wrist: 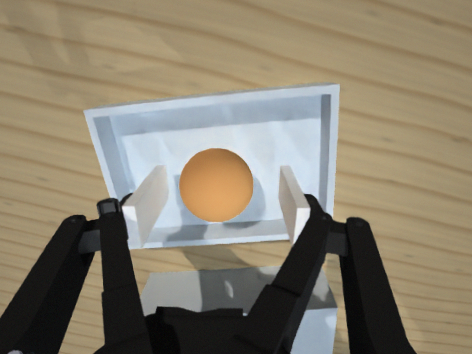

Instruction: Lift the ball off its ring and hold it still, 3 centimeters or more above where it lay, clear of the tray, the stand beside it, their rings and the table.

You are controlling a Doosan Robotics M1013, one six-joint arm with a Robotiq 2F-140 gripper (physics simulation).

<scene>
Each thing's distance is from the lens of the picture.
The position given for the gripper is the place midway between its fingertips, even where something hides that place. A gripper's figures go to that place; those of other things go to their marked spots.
gripper (223,181): 22 cm
orange ball (216,185): 18 cm
tray (297,125): 23 cm
The marked spots on the tray and the orange ball are 9 cm apart.
</scene>
